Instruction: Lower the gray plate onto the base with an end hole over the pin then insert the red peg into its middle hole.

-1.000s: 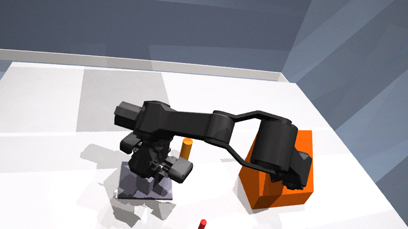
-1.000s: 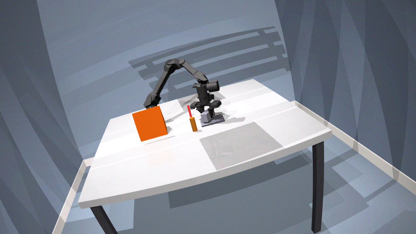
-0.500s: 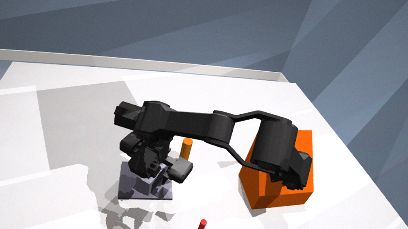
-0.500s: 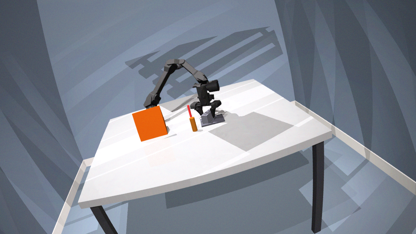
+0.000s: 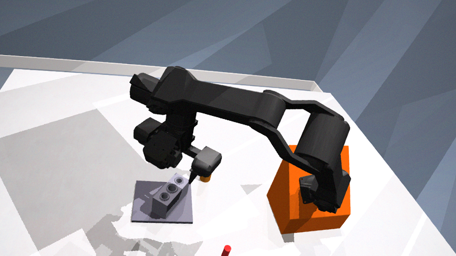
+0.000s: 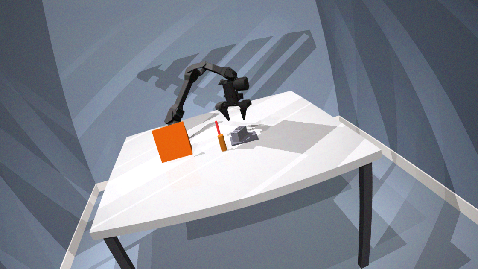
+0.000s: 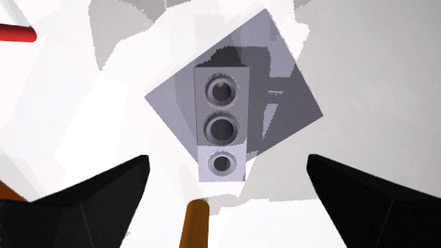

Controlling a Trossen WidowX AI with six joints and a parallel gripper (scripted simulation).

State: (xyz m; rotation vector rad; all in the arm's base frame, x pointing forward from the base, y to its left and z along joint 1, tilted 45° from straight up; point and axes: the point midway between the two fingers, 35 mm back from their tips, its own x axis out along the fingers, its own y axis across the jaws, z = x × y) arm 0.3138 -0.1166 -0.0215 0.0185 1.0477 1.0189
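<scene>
Now: the red peg 190 mm to the left of my gripper tip, 70 mm below it and 70 mm behind it. The rest, counted from my gripper tip: orange cylinder: 110 mm behind, 70 mm to the right, 70 mm below; gray base: 100 mm below, 20 mm ahead, 10 mm to the left; gray plate: 60 mm below.
</scene>
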